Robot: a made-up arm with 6 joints. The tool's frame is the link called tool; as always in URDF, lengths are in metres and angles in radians. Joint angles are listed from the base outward. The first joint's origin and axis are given. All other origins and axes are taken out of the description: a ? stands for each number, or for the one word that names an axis. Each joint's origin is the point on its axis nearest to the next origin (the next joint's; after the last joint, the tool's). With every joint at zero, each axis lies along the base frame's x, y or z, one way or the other. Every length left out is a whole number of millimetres.
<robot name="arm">
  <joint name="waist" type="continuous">
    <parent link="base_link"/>
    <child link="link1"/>
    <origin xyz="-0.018 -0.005 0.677" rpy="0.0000 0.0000 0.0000"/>
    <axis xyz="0 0 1"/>
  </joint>
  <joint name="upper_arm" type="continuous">
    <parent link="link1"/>
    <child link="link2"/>
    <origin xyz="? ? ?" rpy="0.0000 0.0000 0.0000"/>
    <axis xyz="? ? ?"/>
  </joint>
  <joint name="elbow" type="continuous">
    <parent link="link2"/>
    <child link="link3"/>
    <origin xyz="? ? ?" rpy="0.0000 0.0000 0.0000"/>
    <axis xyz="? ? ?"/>
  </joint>
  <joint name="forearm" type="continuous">
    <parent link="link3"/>
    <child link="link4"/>
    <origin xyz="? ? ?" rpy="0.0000 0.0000 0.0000"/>
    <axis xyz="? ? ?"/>
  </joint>
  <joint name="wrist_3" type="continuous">
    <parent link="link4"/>
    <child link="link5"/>
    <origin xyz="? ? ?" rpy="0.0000 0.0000 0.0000"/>
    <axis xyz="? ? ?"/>
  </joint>
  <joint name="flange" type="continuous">
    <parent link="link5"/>
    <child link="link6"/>
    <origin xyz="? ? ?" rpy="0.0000 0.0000 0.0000"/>
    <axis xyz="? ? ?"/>
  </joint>
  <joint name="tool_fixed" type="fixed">
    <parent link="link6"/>
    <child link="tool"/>
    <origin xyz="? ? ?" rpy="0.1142 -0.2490 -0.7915"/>
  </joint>
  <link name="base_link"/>
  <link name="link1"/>
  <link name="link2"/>
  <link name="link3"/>
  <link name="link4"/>
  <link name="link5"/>
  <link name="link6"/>
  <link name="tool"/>
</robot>
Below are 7 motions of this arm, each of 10 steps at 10 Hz.
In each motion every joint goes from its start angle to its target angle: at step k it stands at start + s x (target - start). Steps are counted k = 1, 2, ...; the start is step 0. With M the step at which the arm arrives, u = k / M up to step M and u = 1 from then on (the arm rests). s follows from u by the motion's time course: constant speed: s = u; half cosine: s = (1 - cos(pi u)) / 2; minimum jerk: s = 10 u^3 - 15 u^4 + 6 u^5.
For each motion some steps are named. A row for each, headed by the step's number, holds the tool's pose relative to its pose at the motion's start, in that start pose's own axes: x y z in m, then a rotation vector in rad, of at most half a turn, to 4 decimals.
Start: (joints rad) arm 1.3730 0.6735 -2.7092 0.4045 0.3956 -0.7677
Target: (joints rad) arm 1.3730 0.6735 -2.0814 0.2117 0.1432 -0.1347
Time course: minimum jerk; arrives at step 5
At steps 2, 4, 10:
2: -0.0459 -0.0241 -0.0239 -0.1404 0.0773 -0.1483
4: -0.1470 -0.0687 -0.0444 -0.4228 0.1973 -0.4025
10: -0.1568 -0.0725 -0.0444 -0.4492 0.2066 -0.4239

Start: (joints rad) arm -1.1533 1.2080 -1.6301 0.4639 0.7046 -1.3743
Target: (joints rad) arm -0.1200 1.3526 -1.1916 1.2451 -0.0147 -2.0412
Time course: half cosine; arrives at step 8
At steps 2, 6, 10:
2: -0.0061 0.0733 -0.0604 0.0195 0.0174 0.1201
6: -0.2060 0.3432 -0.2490 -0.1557 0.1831 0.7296
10: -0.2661 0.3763 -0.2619 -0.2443 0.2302 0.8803

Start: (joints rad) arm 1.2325 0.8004 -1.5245 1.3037 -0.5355 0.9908
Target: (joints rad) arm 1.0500 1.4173 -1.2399 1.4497 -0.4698 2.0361
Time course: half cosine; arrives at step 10
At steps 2, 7, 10:
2: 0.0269 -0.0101 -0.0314 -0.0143 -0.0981 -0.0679
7: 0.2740 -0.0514 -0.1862 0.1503 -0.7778 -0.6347
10: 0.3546 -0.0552 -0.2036 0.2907 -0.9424 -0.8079

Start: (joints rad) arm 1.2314 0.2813 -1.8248 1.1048 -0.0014 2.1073
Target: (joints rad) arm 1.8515 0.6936 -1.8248 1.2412 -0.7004 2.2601
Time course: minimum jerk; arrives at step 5
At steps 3, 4, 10:
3: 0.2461 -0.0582 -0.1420 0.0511 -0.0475 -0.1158
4: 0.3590 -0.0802 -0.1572 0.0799 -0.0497 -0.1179
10: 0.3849 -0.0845 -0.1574 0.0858 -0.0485 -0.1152

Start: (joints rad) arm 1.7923 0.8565 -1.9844 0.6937 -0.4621 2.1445
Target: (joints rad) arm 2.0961 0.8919 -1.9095 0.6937 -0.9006 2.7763
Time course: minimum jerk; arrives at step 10
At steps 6, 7, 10:
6: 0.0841 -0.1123 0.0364 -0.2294 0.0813 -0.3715
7: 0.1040 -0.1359 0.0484 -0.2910 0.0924 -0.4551
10: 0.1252 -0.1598 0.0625 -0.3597 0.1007 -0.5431

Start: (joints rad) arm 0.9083 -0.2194 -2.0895 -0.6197 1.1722 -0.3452
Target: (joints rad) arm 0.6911 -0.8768 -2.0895 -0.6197 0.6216 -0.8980
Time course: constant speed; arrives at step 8
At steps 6, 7, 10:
6: -0.0221 -0.1335 0.4039 -0.0896 -0.7820 0.2881
7: -0.0493 -0.1425 0.4713 -0.1454 -0.9079 0.3546
10: -0.0829 -0.1473 0.5364 -0.2127 -1.0304 0.4244

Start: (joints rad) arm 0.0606 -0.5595 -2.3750 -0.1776 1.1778 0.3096
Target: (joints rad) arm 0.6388 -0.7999 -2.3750 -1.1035 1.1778 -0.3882
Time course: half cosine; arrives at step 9
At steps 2, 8, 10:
2: 0.0145 -0.0044 0.0178 0.0339 -0.0351 0.1027
8: 0.1426 -0.1098 0.0876 0.0741 -0.3150 0.7558
10: 0.1472 -0.1156 0.0876 0.0680 -0.3231 0.7762

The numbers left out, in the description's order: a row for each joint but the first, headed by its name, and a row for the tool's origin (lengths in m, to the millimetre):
upper_arm: xyz 0.006 -0.026 0.000, axis 0 1 0
elbow: xyz 0.092 0.000 0.440, axis 0 1 0
forearm: xyz 0.062 0.000 -0.235, axis 0 0 -1
wrist_3: xyz 0.028 -0.046 0.000, axis 0 1 0
flange: xyz 0.100 0.000 -0.053, axis 0 0 -1
tool: xyz 0.013 0.006 0.000

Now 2 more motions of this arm.
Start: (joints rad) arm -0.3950 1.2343 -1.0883 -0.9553 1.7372 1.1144
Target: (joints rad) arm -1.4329 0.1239 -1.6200 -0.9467 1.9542 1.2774
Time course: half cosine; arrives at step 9
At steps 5, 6, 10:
5: 0.1206 -0.3543 -0.4110 -0.2538 0.7351 -0.8589
6: 0.0538 -0.4834 -0.5124 -0.4270 0.9081 -1.0918
10: -0.1106 -0.6865 -0.5866 -0.7710 1.1148 -1.4349

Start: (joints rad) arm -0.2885 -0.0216 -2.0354 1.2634 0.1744 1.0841
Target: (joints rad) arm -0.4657 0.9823 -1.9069 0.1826 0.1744 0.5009
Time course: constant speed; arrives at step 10
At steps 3, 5, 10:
3: 0.1199 0.0240 -0.1385 0.0869 -0.3449 0.4830
5: 0.2254 0.0378 -0.2149 0.0429 -0.5662 0.8062
10: 0.5704 0.0537 -0.3094 -0.4467 -0.9747 1.5313

